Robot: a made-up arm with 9 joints. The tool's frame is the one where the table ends. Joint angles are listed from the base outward.
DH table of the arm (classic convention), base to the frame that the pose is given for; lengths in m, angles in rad. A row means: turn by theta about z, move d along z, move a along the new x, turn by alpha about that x. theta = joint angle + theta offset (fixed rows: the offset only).
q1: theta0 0  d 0.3  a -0.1  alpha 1.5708
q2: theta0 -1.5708  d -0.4  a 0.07  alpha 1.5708
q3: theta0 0  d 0.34  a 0.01  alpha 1.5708
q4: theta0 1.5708  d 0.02  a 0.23  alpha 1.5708
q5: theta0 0  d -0.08  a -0.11  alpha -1.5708
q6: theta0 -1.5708  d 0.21  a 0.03  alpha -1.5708
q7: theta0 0  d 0  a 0.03  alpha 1.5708
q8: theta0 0  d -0.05  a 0.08  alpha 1.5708
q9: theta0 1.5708  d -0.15  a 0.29  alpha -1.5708
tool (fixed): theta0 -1.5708  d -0.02  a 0  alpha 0
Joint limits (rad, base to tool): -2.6..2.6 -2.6..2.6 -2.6..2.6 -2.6..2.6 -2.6..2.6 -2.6..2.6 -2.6..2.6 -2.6..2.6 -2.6..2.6
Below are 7 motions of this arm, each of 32 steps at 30 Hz.
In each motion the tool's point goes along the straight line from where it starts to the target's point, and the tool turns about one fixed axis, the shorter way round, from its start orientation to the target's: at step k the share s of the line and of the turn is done. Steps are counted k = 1, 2, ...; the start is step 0. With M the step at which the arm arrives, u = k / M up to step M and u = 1 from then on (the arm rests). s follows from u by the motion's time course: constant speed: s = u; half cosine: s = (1 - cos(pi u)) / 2; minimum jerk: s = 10 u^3 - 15 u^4 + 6 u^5.
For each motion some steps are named. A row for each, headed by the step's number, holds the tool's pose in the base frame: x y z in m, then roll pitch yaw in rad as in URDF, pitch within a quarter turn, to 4 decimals.
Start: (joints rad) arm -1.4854 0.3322 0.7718 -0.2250 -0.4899 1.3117 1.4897 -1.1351 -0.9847
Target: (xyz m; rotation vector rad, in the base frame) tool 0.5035 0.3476 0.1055 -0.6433 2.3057 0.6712
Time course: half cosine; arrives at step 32
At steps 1, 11, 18, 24, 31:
1: 0.1679 0.4822 -0.0419 -2.0848 1.2103 -0.3245
11: 0.2560 0.4468 -0.0032 -2.7865 1.2891 -1.2716
18: 0.3681 0.4019 0.0460 2.8401 1.1077 -2.2433
24: 0.4542 0.3674 0.0839 2.7292 0.8910 -2.6090
31: 0.5027 0.3479 0.1051 2.7271 0.7644 -2.7631

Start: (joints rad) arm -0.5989 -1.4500 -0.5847 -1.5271 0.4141 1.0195 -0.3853 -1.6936 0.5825
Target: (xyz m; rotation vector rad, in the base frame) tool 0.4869 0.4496 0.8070 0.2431 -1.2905 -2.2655
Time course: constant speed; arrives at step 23
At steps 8, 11, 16, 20, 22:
8: 0.4581 0.6060 0.7412 0.9907 -0.4339 -2.3117
11: 0.4638 0.5747 0.7543 1.0026 -0.3670 -2.3715
16: 0.4734 0.5226 0.7763 1.0127 -0.2545 -2.4666
20: 0.4811 0.4809 0.7938 1.0128 -0.1641 -2.5402
22: 0.4850 0.4600 0.8026 1.0104 -0.1189 -2.5766

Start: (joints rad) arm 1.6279 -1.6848 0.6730 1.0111 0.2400 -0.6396 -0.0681 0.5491 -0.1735
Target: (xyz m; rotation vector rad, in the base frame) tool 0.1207 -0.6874 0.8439 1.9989 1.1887 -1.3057
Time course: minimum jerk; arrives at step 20
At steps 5, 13, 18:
5: -0.6623 -0.4407 0.8400 3.0089 0.6226 -0.5072
13: -0.0847 -0.6227 0.8429 3.0553 1.0221 0.5852
18: 0.1132 -0.6850 0.8439 -2.9944 1.1108 1.1480

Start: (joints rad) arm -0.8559 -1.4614 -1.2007 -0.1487 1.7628 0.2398 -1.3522 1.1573 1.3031
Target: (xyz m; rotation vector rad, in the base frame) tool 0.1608 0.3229 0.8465 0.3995 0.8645 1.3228
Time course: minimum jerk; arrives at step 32
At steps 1, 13, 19, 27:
1: -0.0732 0.4886 0.8589 1.2673 1.1170 2.3534
13: 0.0036 0.4342 0.8548 0.9737 0.8843 1.9571
19: 0.0839 0.3773 0.8506 0.8608 0.6032 1.7261
27: 0.1538 0.3278 0.8469 0.8323 0.3498 1.5795

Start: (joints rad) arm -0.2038 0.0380 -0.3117 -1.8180 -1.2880 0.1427 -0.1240 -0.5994 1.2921
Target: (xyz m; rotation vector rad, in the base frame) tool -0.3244 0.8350 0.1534 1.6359 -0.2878 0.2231
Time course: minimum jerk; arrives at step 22
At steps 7, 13, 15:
7: -0.3085 0.6578 -0.2124 -0.4339 -0.7507 1.7448
13: -0.3179 0.7623 0.0033 1.0935 -0.8517 0.3804
15: -0.3207 0.7940 0.0687 1.4032 -0.6444 0.1235

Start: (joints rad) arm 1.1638 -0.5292 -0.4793 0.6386 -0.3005 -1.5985 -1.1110 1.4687 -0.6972
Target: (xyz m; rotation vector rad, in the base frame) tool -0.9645 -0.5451 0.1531 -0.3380 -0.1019 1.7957
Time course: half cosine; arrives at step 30
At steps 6, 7, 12, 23, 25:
6: -0.8261 -0.4408 0.6408 0.4809 -0.2365 2.2767
7: -0.8311 -0.4446 0.6230 0.4572 -0.2161 2.2644
12: -0.8644 -0.4696 0.5060 0.2970 -0.0892 2.1731
23: -0.9448 -0.5303 0.2223 -0.1371 0.1406 1.8761
25: -0.9542 -0.5374 0.1892 -0.1924 0.1582 1.8352

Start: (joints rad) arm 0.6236 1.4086 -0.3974 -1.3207 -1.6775 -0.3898 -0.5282 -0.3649 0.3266
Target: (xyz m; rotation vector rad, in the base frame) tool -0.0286 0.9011 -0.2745 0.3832 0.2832 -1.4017
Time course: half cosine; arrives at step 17
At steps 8, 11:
8: 0.0145 0.8388 -0.3151 -0.8634 0.8699 -2.4101
11: -0.0068 0.8695 -0.2951 -0.2675 0.7435 -1.7954

